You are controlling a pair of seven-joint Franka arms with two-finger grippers.
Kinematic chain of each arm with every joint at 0, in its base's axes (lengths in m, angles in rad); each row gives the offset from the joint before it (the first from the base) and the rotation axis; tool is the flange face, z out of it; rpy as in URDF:
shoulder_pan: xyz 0 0 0.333 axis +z
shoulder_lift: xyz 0 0 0 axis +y
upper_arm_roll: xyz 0 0 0.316 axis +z
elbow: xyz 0.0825 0 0 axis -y
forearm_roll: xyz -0.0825 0 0.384 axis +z
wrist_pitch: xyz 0 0 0 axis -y
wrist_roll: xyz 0.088 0 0 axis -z
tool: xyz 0 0 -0.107 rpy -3.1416 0 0
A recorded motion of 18 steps. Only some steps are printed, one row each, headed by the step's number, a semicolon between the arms.
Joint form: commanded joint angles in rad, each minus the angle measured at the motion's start. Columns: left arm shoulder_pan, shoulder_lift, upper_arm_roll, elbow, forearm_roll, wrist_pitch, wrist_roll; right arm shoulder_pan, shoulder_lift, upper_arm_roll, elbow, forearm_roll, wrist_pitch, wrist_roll.
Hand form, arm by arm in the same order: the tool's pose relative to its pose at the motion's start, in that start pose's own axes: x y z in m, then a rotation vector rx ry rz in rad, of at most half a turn. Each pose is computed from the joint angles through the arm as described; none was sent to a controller.
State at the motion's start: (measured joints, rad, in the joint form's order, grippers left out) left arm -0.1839 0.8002 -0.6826 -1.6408 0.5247 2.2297 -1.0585; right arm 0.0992 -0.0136 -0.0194 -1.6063 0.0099 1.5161 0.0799
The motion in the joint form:
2: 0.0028 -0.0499 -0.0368 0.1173 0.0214 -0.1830 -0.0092; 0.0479 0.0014 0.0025 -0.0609 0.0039 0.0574 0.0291
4: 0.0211 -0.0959 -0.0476 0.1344 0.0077 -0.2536 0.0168; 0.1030 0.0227 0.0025 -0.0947 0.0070 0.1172 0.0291
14: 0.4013 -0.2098 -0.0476 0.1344 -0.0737 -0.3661 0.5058; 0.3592 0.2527 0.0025 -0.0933 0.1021 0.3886 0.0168
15: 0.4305 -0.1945 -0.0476 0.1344 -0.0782 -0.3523 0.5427; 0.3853 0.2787 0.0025 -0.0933 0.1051 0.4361 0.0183
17: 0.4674 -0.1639 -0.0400 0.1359 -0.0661 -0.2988 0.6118; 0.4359 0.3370 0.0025 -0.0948 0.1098 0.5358 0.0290
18: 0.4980 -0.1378 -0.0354 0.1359 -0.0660 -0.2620 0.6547; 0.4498 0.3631 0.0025 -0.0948 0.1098 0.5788 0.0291
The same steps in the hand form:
2: 0.0190 0.0045 -0.0694 0.0613 0.0474 -0.0234; 0.0027 -0.0280 0.0246 -0.0006 -0.0055 -0.0205
4: 0.0240 -0.0051 -0.1010 0.0893 0.0550 -0.0235; 0.0088 -0.0597 0.0473 -0.0017 -0.0014 -0.0744
14: 0.1407 -0.2313 -0.1733 0.1140 0.0072 0.0479; 0.0342 -0.2311 0.1597 0.0730 0.0161 -0.3093
15: 0.1495 -0.2494 -0.1666 0.0979 -0.0005 0.0552; 0.0351 -0.2490 0.1721 0.0783 0.0352 -0.3294
17: 0.1659 -0.2759 -0.1540 0.0749 0.0190 0.0872; 0.0358 -0.2838 0.2017 0.0878 0.0704 -0.3597
18: 0.1768 -0.2974 -0.1420 0.0515 0.0252 0.0971; 0.0379 -0.2941 0.2148 0.0906 0.0864 -0.3702

